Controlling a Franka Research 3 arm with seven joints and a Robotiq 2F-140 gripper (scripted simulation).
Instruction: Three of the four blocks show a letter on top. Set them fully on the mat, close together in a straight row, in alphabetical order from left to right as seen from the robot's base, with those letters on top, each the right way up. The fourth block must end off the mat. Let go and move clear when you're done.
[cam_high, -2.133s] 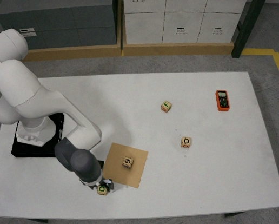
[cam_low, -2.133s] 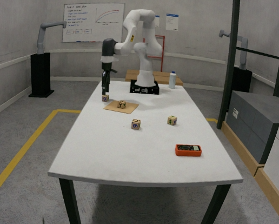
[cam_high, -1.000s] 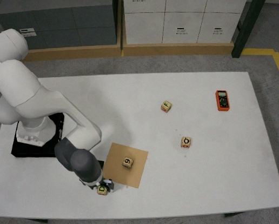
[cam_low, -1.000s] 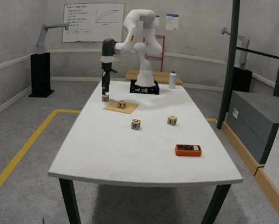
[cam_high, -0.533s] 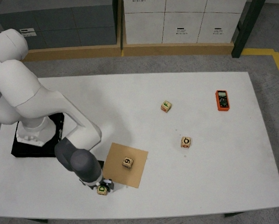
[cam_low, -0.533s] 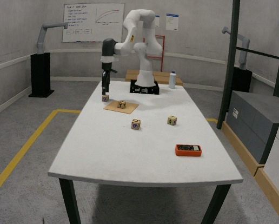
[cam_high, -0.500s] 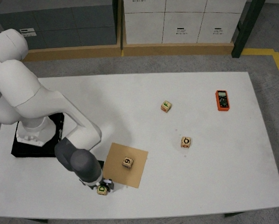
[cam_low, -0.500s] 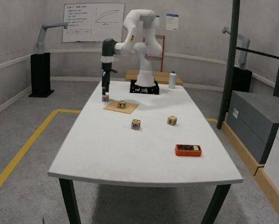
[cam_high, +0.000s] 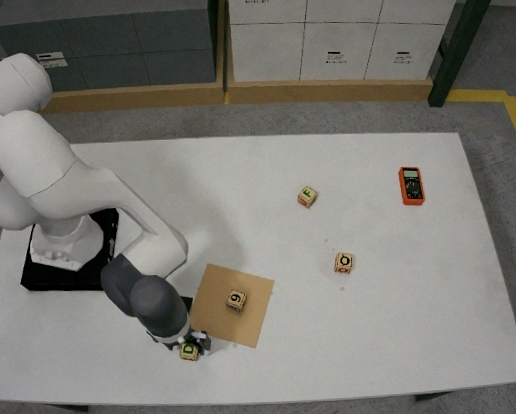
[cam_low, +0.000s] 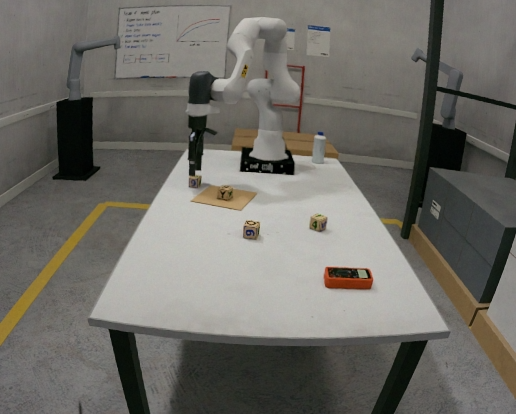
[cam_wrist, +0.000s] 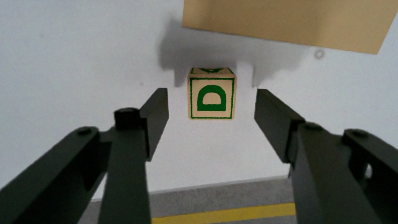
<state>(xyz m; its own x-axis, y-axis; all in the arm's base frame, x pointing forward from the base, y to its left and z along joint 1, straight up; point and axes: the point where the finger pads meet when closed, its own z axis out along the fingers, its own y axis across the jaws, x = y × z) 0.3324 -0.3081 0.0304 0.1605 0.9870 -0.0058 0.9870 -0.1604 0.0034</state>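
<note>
The block lies 6 cm below my hand. The rest, counted from my hand: tan mat: 11 cm ahead, 13 cm to the left, 8 cm below; orange multimeter: 68 cm ahead, 50 cm to the left, 7 cm below; white bottle: 52 cm behind, 58 cm to the left.
</note>
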